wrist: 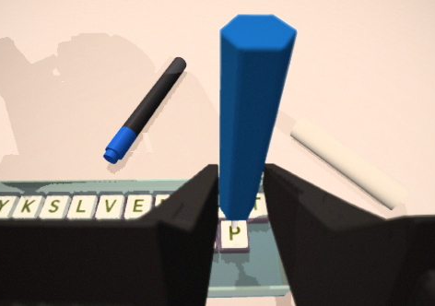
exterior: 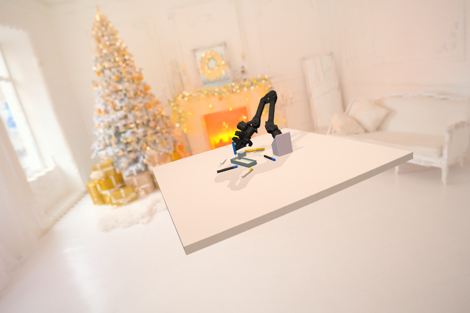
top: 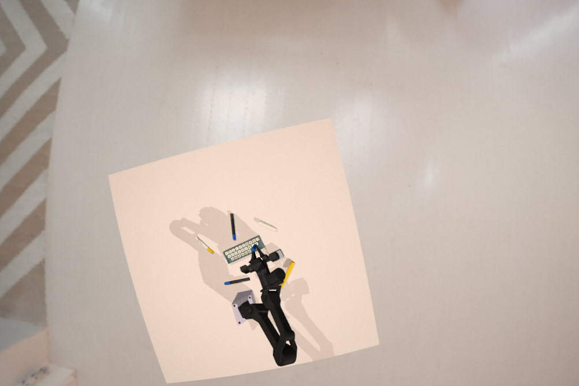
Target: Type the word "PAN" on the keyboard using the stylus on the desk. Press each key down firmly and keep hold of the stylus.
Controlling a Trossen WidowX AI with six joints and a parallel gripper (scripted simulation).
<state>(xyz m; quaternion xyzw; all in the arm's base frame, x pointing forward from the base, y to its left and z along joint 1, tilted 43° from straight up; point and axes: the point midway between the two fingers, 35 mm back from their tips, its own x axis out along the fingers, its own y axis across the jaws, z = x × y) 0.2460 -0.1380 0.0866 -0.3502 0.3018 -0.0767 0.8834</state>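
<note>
The N key lies 7 cm below my gripper tip, 3 cm to the left of it and 2 cm ahead of it. From my gripper tip the other things lie so: blue stylus 2 cm below; then grey stylus tip 5 cm below; then cream stick 9 cm to the right, 8 cm below, 7 cm ahead.
</note>
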